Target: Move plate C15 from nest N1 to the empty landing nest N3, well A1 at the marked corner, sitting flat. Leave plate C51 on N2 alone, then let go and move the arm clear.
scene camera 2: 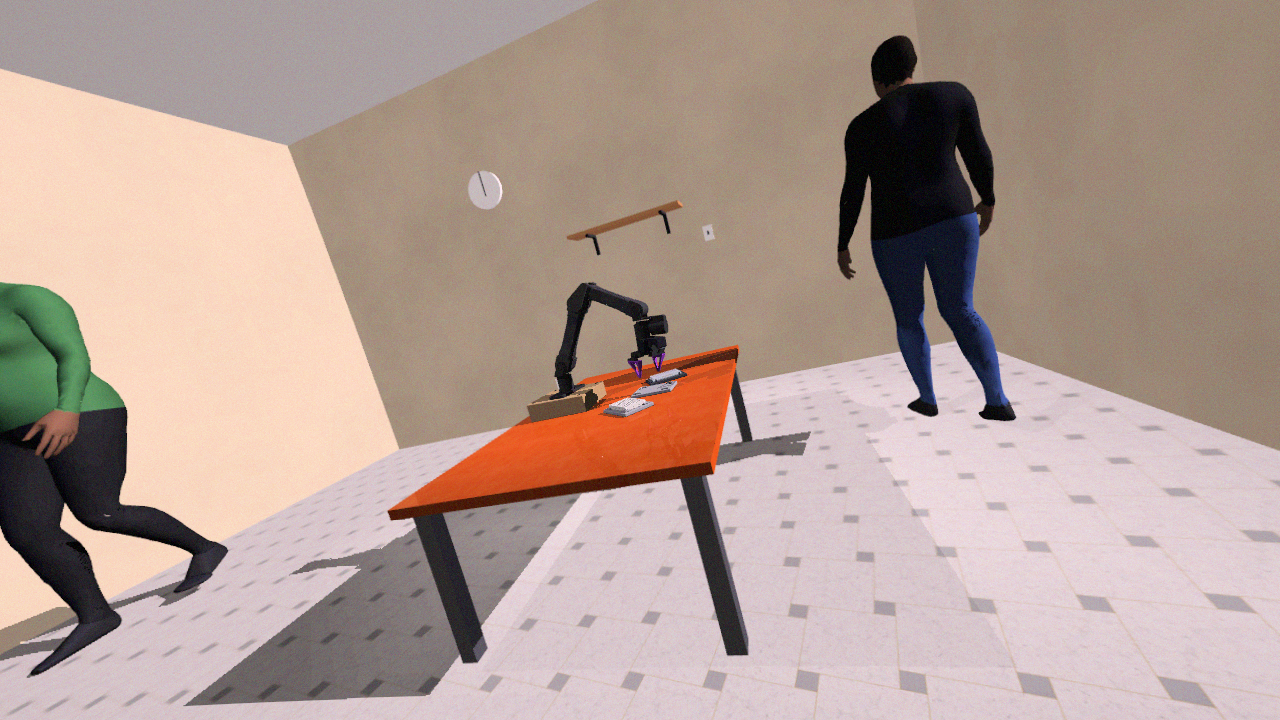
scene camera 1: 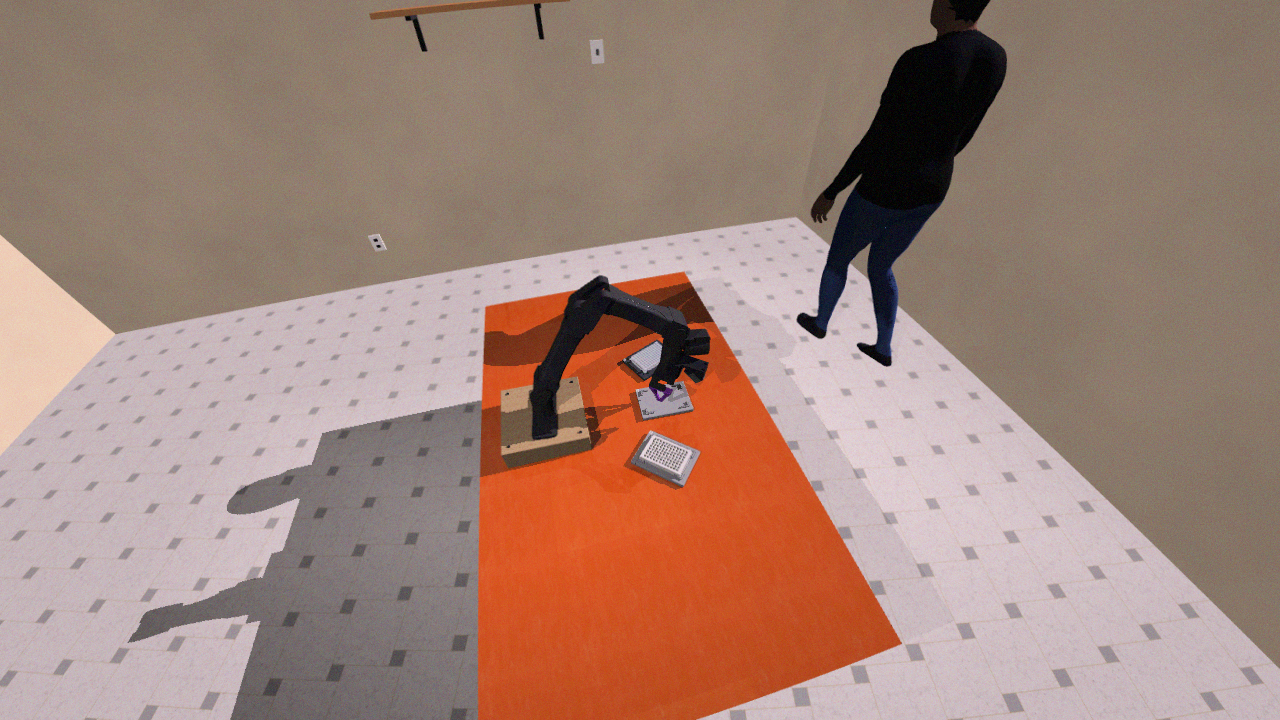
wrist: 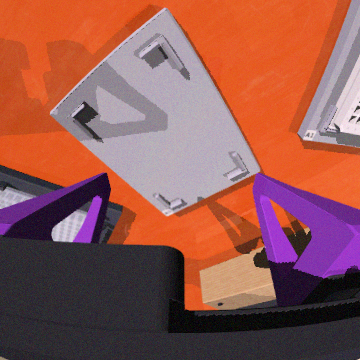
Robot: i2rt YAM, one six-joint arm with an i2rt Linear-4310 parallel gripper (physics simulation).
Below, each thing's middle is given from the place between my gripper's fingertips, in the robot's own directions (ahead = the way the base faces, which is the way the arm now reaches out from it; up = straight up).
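So you can picture it, the grey well plate [scene camera 1: 672,458] is 190 mm to the right of my hand, 40 mm behind it and 50 mm below it.
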